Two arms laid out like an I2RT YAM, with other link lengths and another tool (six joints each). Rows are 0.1 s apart.
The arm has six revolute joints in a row. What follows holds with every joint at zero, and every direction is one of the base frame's. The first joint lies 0.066 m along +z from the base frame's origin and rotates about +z. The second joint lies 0.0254 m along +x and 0.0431 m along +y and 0.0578 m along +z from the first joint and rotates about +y. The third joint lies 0.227 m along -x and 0.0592 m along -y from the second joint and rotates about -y. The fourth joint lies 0.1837 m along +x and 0.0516 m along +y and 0.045 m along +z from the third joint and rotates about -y. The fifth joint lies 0.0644 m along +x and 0.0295 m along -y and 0.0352 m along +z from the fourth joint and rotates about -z. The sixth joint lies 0.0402 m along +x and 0.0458 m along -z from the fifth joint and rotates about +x. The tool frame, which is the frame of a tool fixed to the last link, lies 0.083 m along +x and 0.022 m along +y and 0.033 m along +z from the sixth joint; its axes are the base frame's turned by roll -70.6, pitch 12.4 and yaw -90 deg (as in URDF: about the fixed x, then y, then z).
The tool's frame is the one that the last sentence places.
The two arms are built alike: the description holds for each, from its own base.
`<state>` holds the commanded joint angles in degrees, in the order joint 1, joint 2, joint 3, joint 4, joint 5, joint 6, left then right.
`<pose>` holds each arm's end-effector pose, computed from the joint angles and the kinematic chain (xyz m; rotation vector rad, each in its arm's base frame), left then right.
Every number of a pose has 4 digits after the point. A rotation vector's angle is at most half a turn.
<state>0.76 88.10 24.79 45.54 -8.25 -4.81 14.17 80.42 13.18 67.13 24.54 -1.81</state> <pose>0.3202 0.0524 0.1704 -1.1191 1.1940 -1.0141 0.2835 0.0466 0.2170 -0.7334 1.1559 -1.3900</pose>
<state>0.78 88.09 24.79 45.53 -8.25 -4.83 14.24 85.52 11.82 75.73 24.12 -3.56</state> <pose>0.3202 0.0525 0.1705 -1.1196 1.1935 -1.0140 0.2849 0.0492 0.2140 -0.7284 1.1147 -1.4040</pose>
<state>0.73 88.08 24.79 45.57 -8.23 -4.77 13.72 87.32 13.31 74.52 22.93 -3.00</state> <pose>0.3203 0.0521 0.1706 -1.1177 1.1943 -1.0149 0.2919 0.0505 0.2092 -0.7505 1.1291 -1.3866</pose>
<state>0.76 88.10 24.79 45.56 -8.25 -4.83 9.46 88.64 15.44 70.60 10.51 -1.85</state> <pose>0.3202 0.0524 0.1705 -1.1192 1.1935 -1.0144 0.3015 0.0565 0.2009 -0.8452 1.1023 -1.2459</pose>
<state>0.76 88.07 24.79 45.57 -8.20 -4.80 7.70 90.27 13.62 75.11 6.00 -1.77</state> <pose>0.3203 0.0523 0.1707 -1.1181 1.1937 -1.0153 0.2976 0.0564 0.1991 -0.8491 1.0657 -1.2071</pose>
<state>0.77 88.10 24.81 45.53 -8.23 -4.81 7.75 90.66 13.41 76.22 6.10 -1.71</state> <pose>0.3203 0.0524 0.1705 -1.1190 1.1939 -1.0144 0.2973 0.0564 0.1999 -0.8410 1.0603 -1.2092</pose>
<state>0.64 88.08 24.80 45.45 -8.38 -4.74 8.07 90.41 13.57 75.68 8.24 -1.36</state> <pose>0.3202 0.0519 0.1704 -1.1183 1.1959 -1.0125 0.2981 0.0533 0.2002 -0.8244 1.0817 -1.2320</pose>
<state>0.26 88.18 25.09 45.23 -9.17 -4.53 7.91 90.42 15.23 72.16 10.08 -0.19</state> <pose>0.3209 0.0513 0.1710 -1.1157 1.1962 -1.0025 0.3042 0.0485 0.1970 -0.8189 1.1341 -1.2430</pose>
